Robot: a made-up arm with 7 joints.
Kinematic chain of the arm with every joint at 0, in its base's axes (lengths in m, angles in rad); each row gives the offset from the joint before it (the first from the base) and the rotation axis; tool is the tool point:
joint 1: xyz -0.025 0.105 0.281 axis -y
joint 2: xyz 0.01 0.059 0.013 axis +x
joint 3: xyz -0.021 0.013 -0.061 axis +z
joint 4: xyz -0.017 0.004 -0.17 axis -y
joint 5: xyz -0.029 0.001 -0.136 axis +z
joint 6: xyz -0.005 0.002 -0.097 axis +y
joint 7: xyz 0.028 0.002 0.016 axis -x
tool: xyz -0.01 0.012 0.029
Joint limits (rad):
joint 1: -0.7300..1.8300
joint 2: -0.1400..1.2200
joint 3: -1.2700..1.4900
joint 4: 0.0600..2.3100
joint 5: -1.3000..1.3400
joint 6: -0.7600..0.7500
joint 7: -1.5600..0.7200
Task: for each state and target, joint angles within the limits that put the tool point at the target. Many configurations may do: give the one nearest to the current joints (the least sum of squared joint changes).
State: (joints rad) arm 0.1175 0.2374 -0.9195 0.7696 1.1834 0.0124 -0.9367
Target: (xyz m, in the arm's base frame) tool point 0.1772 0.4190 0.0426
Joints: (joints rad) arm 0.5570 0.7074 -0.8106 0.4559 1.2531 0.2072 -0.9560
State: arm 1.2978 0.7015 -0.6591 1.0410 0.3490 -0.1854 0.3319
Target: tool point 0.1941 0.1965 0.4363
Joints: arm 1.6195 0.4573 -0.6973 1.7076 0.2568 -0.0515 0.3068
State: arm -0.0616 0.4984 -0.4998 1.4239 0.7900 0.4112 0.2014
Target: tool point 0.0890 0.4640 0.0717
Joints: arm -0.0966 0.9330 -0.3179 0.9960 0.8739 0.4365 0.2888
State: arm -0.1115 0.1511 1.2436 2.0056 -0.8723 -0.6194 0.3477
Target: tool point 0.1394 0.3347 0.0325
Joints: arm 0.4224 0.0167 0.9797 1.2935 -0.7357 -0.7600 0.2964
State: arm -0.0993 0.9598 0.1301 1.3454 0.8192 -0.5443 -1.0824
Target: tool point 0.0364 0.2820 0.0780
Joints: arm -0.5321 0.7631 -0.1439 1.8737 0.8617 -0.4910 -1.1124
